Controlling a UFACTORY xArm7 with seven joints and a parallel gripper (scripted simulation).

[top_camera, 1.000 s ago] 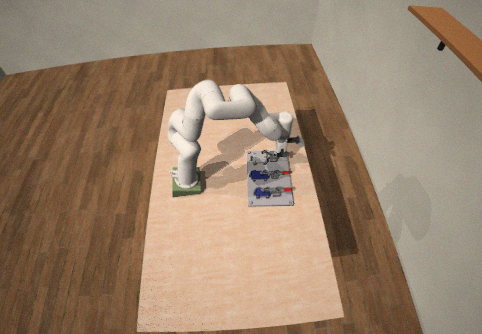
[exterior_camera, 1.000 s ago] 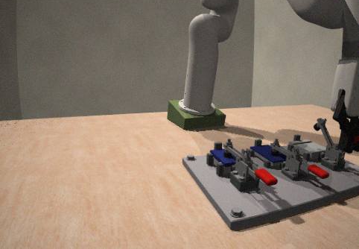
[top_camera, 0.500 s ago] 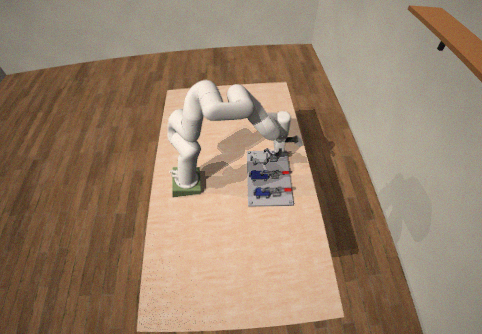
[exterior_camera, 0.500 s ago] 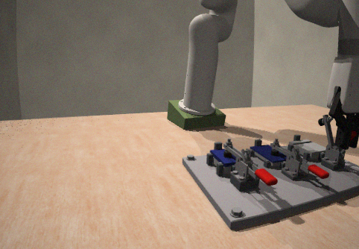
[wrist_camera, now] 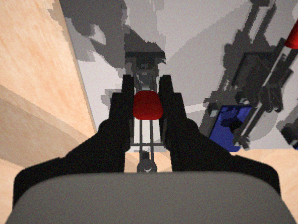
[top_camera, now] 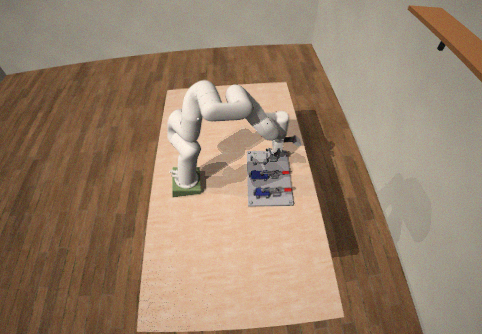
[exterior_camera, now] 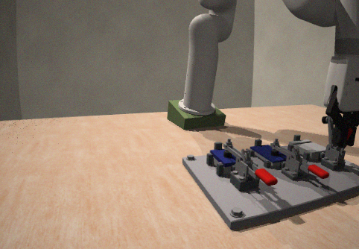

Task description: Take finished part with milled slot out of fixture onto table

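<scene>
My hand is 100 mm past the grey finished part, 60 mm above it and 10 mm to the left of it. From my hand the other things lie so: blue blank (120 mm to the right, 90 mm behind, 60 mm below); then grey fixture plate (110 mm to the right, 80 mm below, 40 mm behind).
</scene>
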